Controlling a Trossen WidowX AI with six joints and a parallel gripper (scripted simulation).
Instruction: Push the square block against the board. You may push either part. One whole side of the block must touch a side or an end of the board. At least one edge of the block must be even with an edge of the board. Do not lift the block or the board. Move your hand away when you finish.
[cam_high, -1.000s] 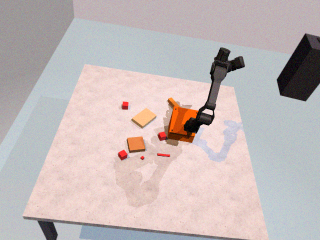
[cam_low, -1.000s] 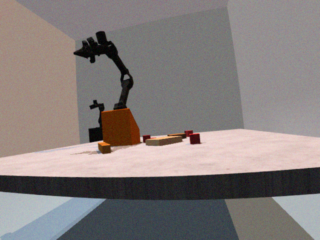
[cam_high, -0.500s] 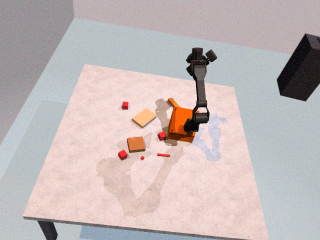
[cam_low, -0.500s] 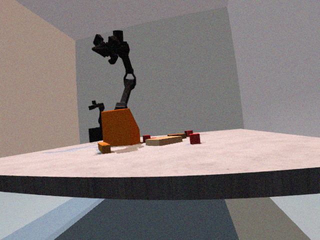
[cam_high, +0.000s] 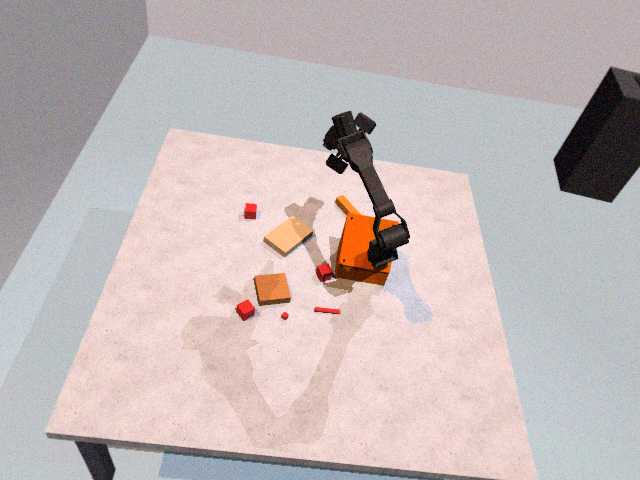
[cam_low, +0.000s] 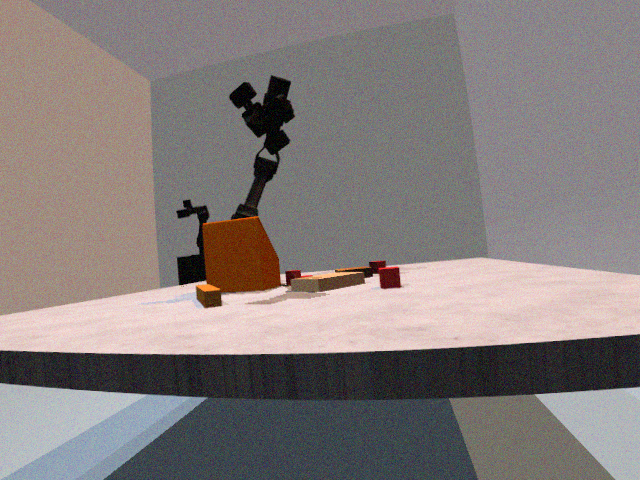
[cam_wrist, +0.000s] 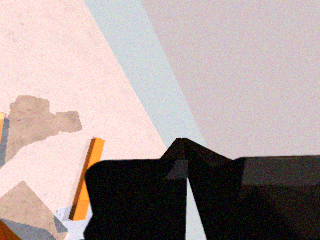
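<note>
Now: the tiny red piece 43 cm to the left of my gripper tip, 39 cm below it and 7 cm ahead of it. Round my gripper tip: small orange bar: 39 cm below, 9 cm behind, 7 cm to the right; tan board: 39 cm below, 13 cm ahead, 10 cm to the left; orange square block: 39 cm below, 35 cm to the left, 13 cm ahead.
</note>
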